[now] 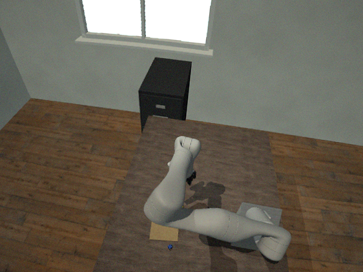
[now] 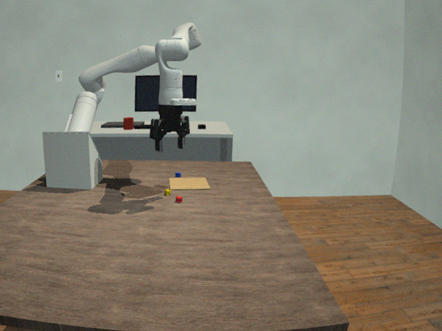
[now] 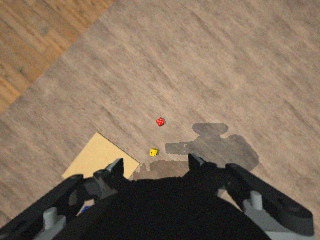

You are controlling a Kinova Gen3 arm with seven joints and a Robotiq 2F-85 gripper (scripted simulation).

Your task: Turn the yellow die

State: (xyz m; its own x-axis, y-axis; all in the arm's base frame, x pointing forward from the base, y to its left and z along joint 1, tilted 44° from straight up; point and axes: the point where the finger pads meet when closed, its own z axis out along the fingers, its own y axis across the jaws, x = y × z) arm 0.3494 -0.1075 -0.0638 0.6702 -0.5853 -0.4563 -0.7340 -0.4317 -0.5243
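My hand is 10 mm past the yellow die, 20 mm to the right of it and 150 mm above it. Also, from my hand: red die 30 mm ahead, 50 mm to the right, 150 mm below; then blue die 30 mm ahead, 240 mm to the left, 150 mm below; then tan mat 60 mm ahead, 140 mm to the left, 160 mm below.
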